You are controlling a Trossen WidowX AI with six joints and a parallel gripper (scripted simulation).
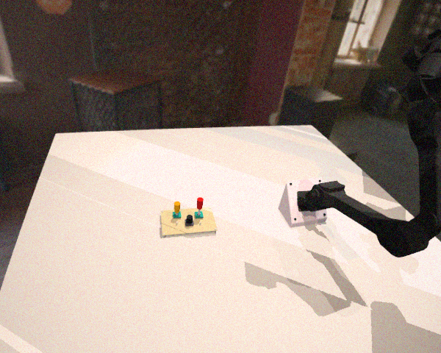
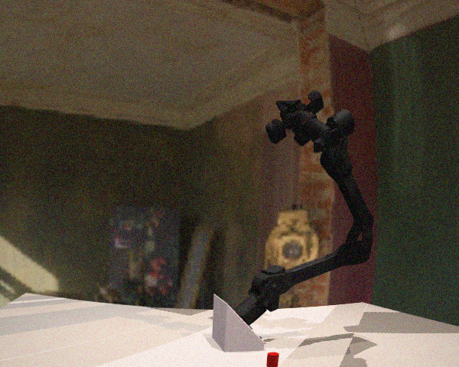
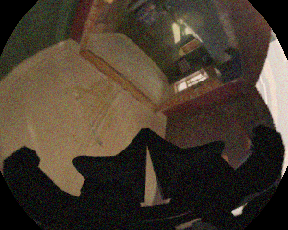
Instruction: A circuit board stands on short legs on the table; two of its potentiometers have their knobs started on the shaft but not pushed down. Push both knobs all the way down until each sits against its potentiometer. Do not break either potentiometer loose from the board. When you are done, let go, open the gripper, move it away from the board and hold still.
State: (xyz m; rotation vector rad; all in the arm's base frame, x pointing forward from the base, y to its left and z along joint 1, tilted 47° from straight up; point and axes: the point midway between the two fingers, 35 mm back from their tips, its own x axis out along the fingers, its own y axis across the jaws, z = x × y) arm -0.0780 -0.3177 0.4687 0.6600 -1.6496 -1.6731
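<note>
The red knob lies 57 cm below my gripper tip, 46 cm ahead of it and 14 cm to the right of it. Also, from my gripper tip: orange knob: 59 cm below, 53 cm ahead, 15 cm to the right.
</note>
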